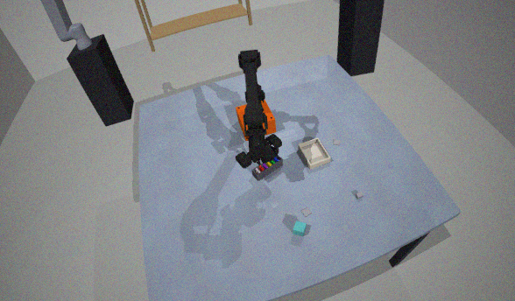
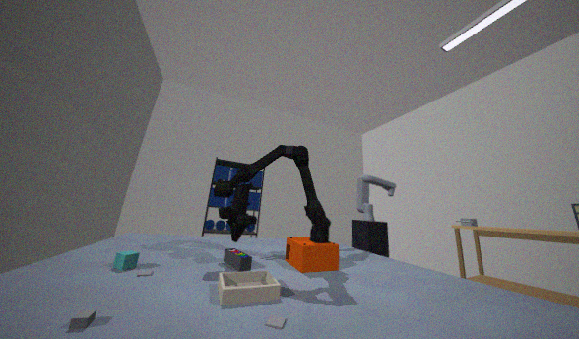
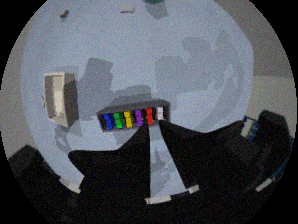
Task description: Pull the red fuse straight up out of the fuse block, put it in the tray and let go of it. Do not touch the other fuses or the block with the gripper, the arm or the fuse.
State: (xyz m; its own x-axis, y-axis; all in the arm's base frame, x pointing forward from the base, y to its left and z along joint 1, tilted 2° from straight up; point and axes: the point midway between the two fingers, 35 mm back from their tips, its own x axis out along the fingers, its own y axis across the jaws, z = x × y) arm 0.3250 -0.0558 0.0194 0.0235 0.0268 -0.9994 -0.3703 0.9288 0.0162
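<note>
My gripper tip is 50 mm above the red fuse. Round my gripper tip: beige tray 250 mm to the left, 70 mm below, 30 mm behind; then purple fuse 50 mm below, 20 mm to the left, 10 mm behind; then white fuse 50 mm below, 20 mm to the right.
</note>
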